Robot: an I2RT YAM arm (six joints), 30 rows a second.
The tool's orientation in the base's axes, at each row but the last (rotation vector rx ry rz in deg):
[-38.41 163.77 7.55]
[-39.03 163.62 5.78]
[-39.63 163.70 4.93]
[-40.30 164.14 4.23]
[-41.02 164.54 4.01]
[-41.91 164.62 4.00]
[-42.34 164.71 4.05]
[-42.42 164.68 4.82]
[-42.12 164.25 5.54]
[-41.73 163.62 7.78]
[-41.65 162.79 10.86]
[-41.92 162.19 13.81]
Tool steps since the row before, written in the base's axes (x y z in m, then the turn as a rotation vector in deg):
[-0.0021 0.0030 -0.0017 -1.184 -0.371 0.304]
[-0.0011 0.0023 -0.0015 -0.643 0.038 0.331]
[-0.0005 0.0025 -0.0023 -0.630 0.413 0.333]
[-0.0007 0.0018 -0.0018 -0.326 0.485 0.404]
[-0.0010 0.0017 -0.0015 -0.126 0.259 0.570]
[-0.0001 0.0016 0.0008 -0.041 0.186 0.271]
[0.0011 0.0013 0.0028 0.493 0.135 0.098]
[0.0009 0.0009 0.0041 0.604 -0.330 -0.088]
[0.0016 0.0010 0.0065 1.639 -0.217 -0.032]
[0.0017 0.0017 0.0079 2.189 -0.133 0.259]
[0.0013 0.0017 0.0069 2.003 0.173 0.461]
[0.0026 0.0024 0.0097 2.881 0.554 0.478]
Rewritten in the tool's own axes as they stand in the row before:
[0.0009 0.0036 0.0017 1.132 0.212 -0.554]
[0.0003 0.0025 0.0015 0.474 0.332 -0.436]
[-0.0002 0.0024 0.0024 0.295 0.659 -0.397]
[0.0001 0.0019 0.0018 -0.016 0.582 -0.407]
[0.0004 0.0020 0.0015 -0.116 0.289 -0.558]
[-0.0008 0.0015 -0.0007 -0.101 0.184 -0.257]
[-0.0021 0.0006 -0.0025 -0.507 -0.119 -0.008]
[-0.0019 0.0004 -0.0038 -0.348 -0.582 0.146]
[-0.0031 0.0002 -0.0060 -1.304 -0.982 0.267]
[-0.0039 0.0010 -0.0072 -1.876 -1.161 0.082]
[-0.0035 0.0014 -0.0062 -1.903 -0.790 -0.091]
[-0.0057 0.0018 -0.0084 -2.833 -0.892 0.111]

